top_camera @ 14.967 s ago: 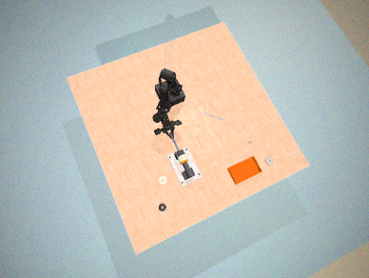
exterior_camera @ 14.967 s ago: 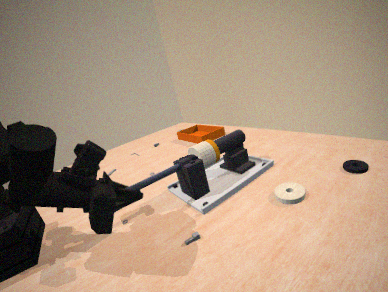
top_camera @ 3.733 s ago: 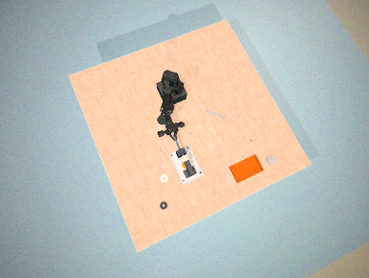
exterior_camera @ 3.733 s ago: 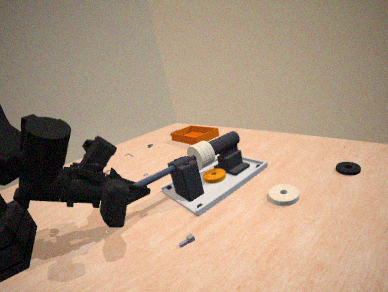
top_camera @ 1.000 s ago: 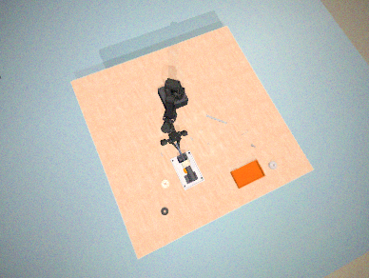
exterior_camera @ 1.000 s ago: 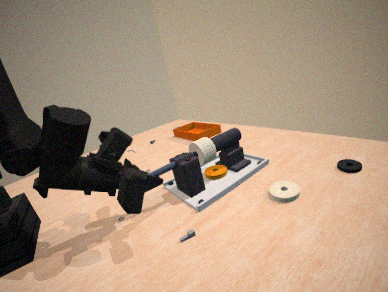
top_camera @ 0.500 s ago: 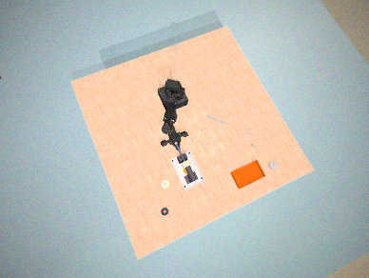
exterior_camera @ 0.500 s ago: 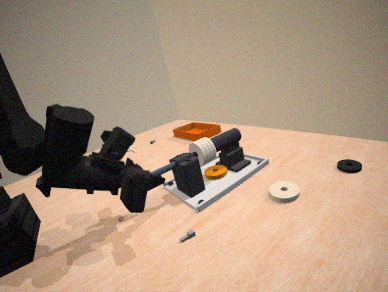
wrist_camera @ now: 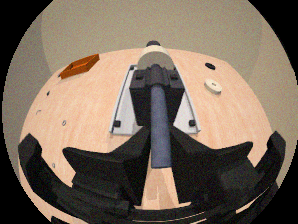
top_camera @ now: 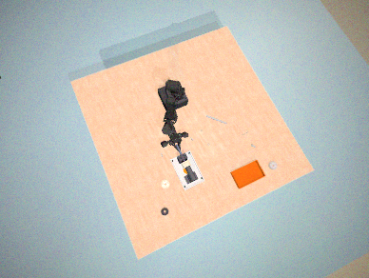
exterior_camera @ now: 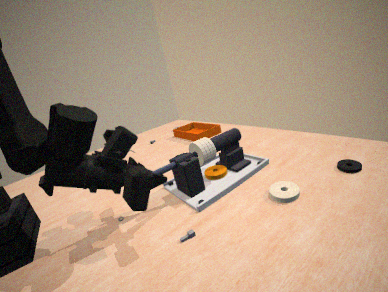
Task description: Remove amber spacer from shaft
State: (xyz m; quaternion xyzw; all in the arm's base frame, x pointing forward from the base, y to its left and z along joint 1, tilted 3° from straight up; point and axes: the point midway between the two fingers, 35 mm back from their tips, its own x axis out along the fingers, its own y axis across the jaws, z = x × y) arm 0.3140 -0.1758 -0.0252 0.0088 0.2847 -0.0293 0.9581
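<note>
The shaft lies 70 mm ahead of my gripper tip and 20 mm above it. Round my gripper tip: cream washer: 180 mm to the right, 140 mm ahead, 60 mm below; then black washer: 290 mm ahead, 260 mm to the right, 60 mm below; then amber spacer: 130 mm ahead, 50 mm below, 10 mm to the right.
</note>
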